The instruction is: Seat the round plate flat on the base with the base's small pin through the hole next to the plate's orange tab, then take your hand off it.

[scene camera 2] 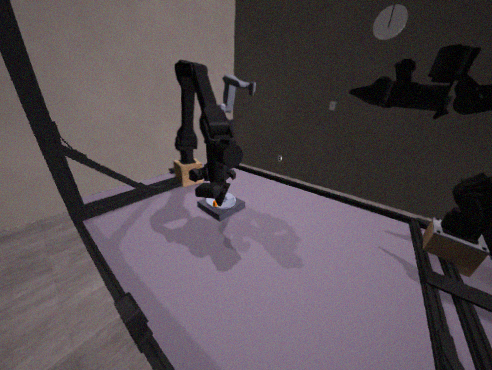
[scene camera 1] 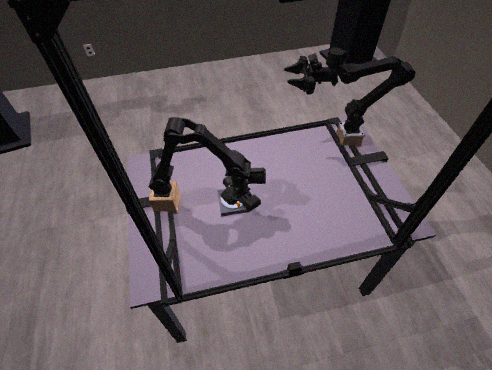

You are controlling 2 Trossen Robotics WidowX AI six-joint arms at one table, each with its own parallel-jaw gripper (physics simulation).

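Where they show: left gripper, fingertip midpoint: [scene camera 2: 219, 205] [scene camera 1: 243, 203]; right gripper, fingertip midpoint: [scene camera 2: 354, 92] [scene camera 1: 285, 75]; left arm's base, link origin: [scene camera 2: 187, 161] [scene camera 1: 162, 190]; right arm's base, link origin: [scene camera 2: 458, 232] [scene camera 1: 351, 128].
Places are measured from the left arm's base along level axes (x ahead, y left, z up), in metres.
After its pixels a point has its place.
The dark square base [scene camera 1: 231, 212] @(x 0.284, y -0.059, z -0.082 m) [scene camera 2: 220, 214] @(x 0.357, y -0.040, z -0.076 m) lies on the table under the left arm. The round white plate [scene camera 1: 228, 202] [scene camera 2: 229, 201] @(x 0.318, y 0.022, z -0.067 m) lies on top of it, partly hidden by the left gripper. The plate's orange tab [scene camera 1: 238, 204] @(x 0.314, y -0.038, z -0.052 m) [scene camera 2: 215, 203] @(x 0.319, y -0.036, z -0.054 m) shows beside the fingers. The pin and the hole next to the tab cannot be made out. My left gripper [scene camera 1: 237, 199] @(x 0.334, y -0.028, z -0.058 m) [scene camera 2: 220, 201] @(x 0.334, y -0.028, z -0.058 m) is shut and empty, pointing down with its fingertips at the plate; whether they touch it is unclear. My right gripper [scene camera 1: 288, 75] @(x 0.513, y 0.347, z 0.306 m) [scene camera 2: 351, 92] @(x 0.513, y 0.347, z 0.306 m) is open and empty, high beyond the table's far right.
The lilac table top [scene camera 1: 310, 220] @(x 0.616, y -0.091, z -0.099 m) [scene camera 2: 300, 310] @(x 0.688, y -0.065, z -0.099 m) has a dark metal frame around its edges. Wooden blocks carry the left arm [scene camera 1: 165, 202] @(x 0.016, y -0.050, z -0.015 m) [scene camera 2: 187, 173] @(x 0.050, y -0.024, z -0.037 m) and the right arm [scene camera 1: 352, 139] @(x 0.862, y 0.327, z -0.041 m) [scene camera 2: 452, 252] @(x 0.866, y 0.327, z -0.053 m). Dark upright posts stand at the near corners in scene camera 1.
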